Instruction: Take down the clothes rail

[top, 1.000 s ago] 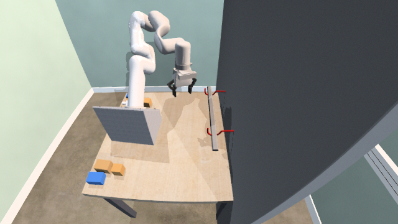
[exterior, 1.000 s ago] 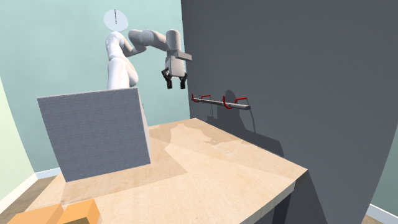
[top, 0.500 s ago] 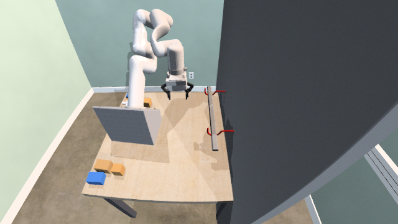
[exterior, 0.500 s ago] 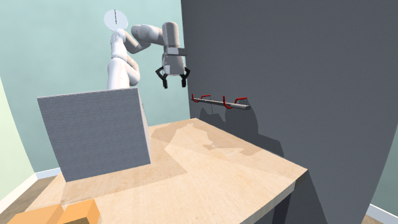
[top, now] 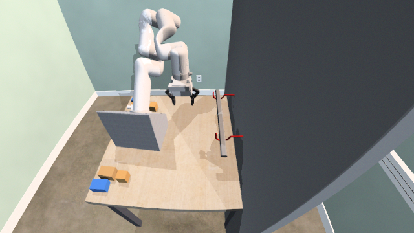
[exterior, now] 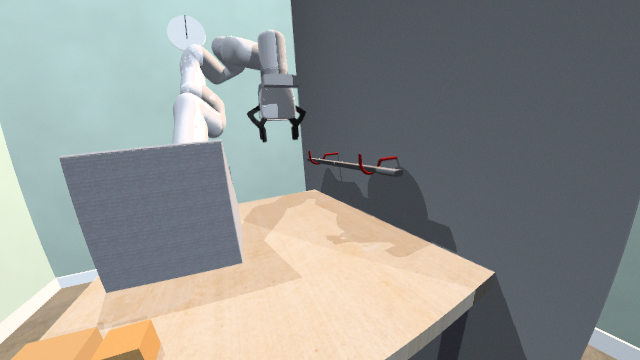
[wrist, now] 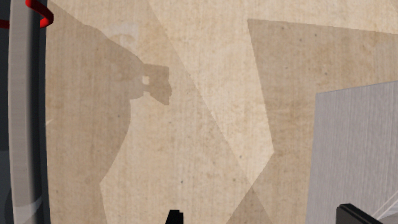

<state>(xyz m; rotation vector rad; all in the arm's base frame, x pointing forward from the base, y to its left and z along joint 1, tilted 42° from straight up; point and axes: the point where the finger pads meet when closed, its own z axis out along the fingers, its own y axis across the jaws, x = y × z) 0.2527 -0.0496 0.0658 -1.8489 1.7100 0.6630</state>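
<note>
My gripper is now 200 mm short of the grey clothes rail, 100 mm above it and 20 mm to the right of it. Round my hand: orange block (300 mm behind, 280 mm below, 270 mm to the left); then blue block (420 mm behind, 380 mm to the right, 280 mm below).
</note>
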